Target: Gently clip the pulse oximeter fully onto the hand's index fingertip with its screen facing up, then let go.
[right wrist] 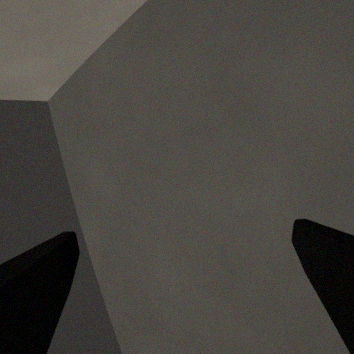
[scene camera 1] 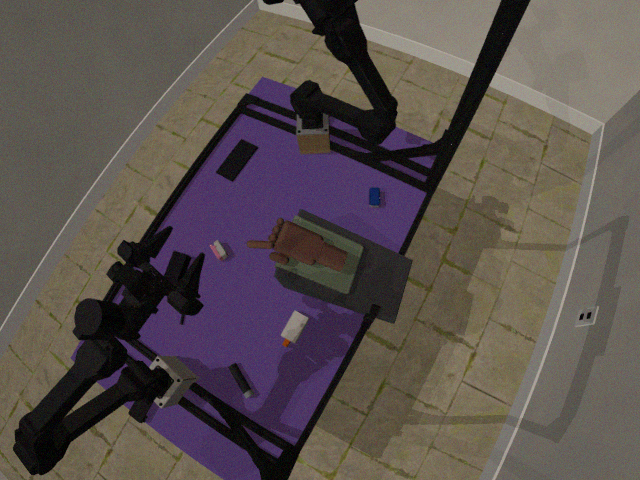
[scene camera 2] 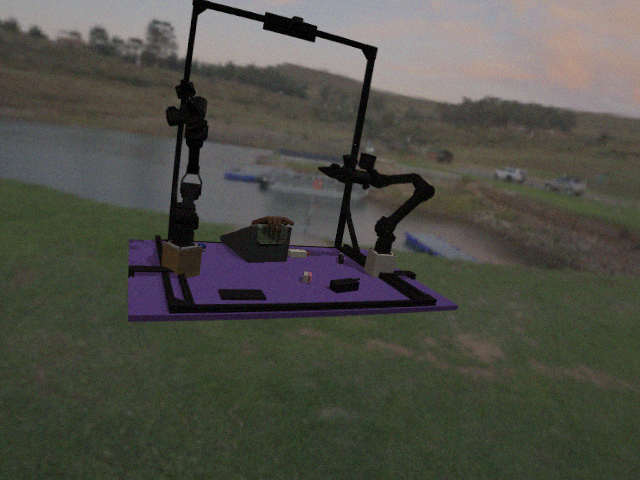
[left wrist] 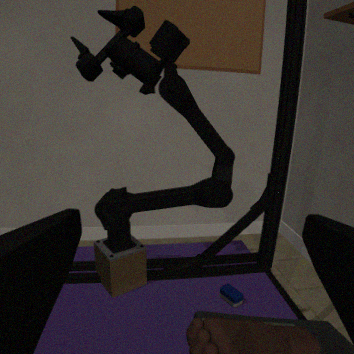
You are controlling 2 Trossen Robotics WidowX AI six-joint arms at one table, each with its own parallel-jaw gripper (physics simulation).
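Frame: origin at the left arm's base, x ahead, y right, z down, level; millimetres.
Seen in the pictures: left gripper, fingertip midpoint: [scene camera 1: 186, 239] [scene camera 2: 321, 169] [left wrist: 194, 223]; right gripper, fingertip midpoint: [right wrist: 186, 236] [scene camera 2: 185, 90] [left wrist: 84, 24]; left arm's base, link origin: [scene camera 1: 159, 382] [scene camera 2: 382, 251]; right arm's base, link origin: [scene camera 1: 312, 120] [scene camera 2: 182, 243] [left wrist: 119, 243].
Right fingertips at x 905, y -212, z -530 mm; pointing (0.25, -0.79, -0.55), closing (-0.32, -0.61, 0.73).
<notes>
Pixels of each thing's middle, then the offset from my right fingertips to it.
- small blue block with a pale underside, body centre: [left wrist: 230, 294] [scene camera 1: 374, 197] [scene camera 2: 198, 247] dx -114, dy +360, dz +618 mm
- pink-and-white block, body centre: [scene camera 1: 219, 250] [scene camera 2: 307, 277] dx -525, dy +72, dz +619 mm
- white box with an orange end, body centre: [scene camera 1: 293, 330] [scene camera 2: 299, 253] dx -576, dy +399, dz +621 mm
- dark cylinder, body centre: [scene camera 1: 241, 380] dx -778, dy +366, dz +621 mm
- flat black slab, body centre: [scene camera 2: 242, 294] [scene camera 1: 237, 159] dx -249, dy -101, dz +631 mm
- black box, body centre: [scene camera 1: 176, 270] [scene camera 2: 344, 285] dx -656, dy +0, dz +617 mm
A small blue block with a pale underside [scene camera 1: 374, 196] [scene camera 2: 201, 245] [left wrist: 231, 294], which looks like the pulse oximeter, lies on the purple mat; its screen cannot be made out. The brown hand [scene camera 1: 305, 242] [scene camera 2: 273, 221] [left wrist: 255, 336] rests on a padded wedge, its index finger [scene camera 1: 256, 244] stretched out toward the left of scene camera 1. My left gripper [scene camera 1: 186, 241] [left wrist: 194, 223] is open and empty, raised high above the mat, well away from block and hand. My right gripper [left wrist: 84, 24] [right wrist: 186, 236] is open and empty, high up and far from both.
The grey wedge [scene camera 1: 385, 281] [scene camera 2: 272, 252] supports the hand. A pink-and-white block [scene camera 1: 218, 250] [scene camera 2: 307, 277], a white box with an orange end [scene camera 1: 294, 326], a dark cylinder [scene camera 1: 240, 379], a flat black slab [scene camera 1: 236, 160] [scene camera 2: 241, 294] and a black box [scene camera 2: 344, 285] lie around. Black frame posts border the mat.
</notes>
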